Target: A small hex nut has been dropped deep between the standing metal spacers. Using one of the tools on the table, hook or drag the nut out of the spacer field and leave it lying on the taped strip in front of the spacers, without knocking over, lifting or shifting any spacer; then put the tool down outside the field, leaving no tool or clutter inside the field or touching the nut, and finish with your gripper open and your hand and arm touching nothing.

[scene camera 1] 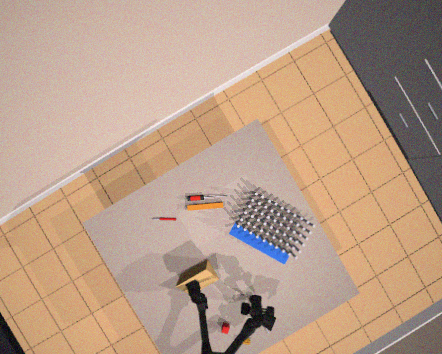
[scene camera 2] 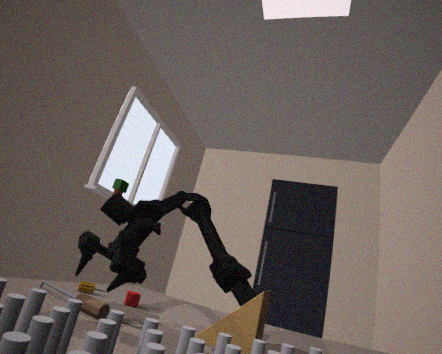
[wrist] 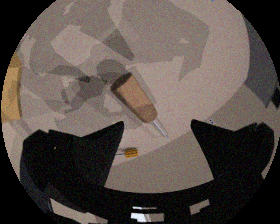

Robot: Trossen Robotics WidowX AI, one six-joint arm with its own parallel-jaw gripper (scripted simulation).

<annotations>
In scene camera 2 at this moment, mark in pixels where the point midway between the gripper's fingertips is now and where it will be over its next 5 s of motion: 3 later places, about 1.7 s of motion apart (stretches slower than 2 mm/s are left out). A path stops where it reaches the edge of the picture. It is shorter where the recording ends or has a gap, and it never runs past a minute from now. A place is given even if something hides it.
My gripper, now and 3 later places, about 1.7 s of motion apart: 91, 283; 90, 298; 92, 294; 115, 245
</annotations>
